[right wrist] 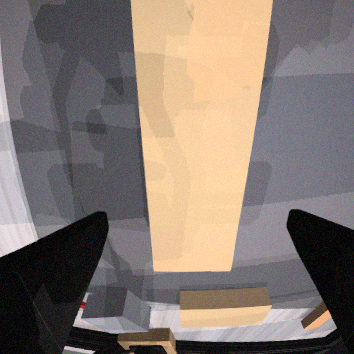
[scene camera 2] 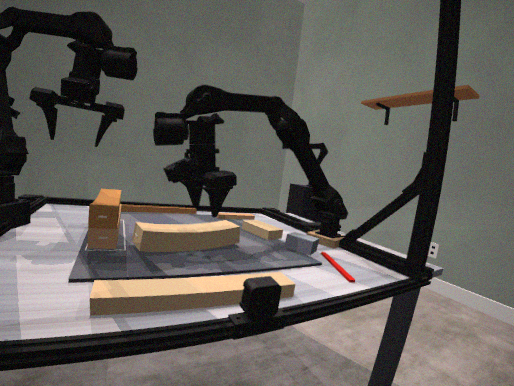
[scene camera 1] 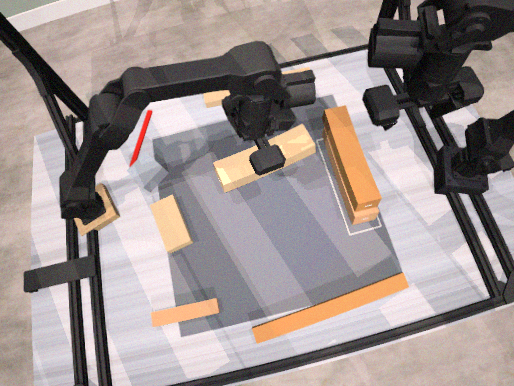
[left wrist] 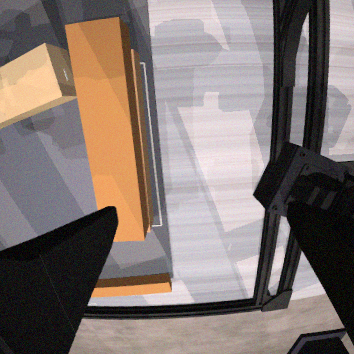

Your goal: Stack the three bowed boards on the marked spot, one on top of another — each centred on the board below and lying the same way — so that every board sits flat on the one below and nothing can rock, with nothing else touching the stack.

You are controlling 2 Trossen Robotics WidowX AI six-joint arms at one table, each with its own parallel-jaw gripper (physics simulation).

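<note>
Two orange bowed boards lie stacked along the white outline: an upper one and a lower one, mostly hidden in the left wrist view. A light tan bowed board lies on the mat with raised ends, roughly crosswise to the stack, one end close beside it. My right gripper is open and empty above the tan board, fingers either side of its width. My left gripper is open and empty, high near the stack.
A long tan bar lies near the rail in scene camera 2. A long orange bar and short orange bar lie at the opposite edge. A tan block, grey block and red stick lie toward the right arm's base.
</note>
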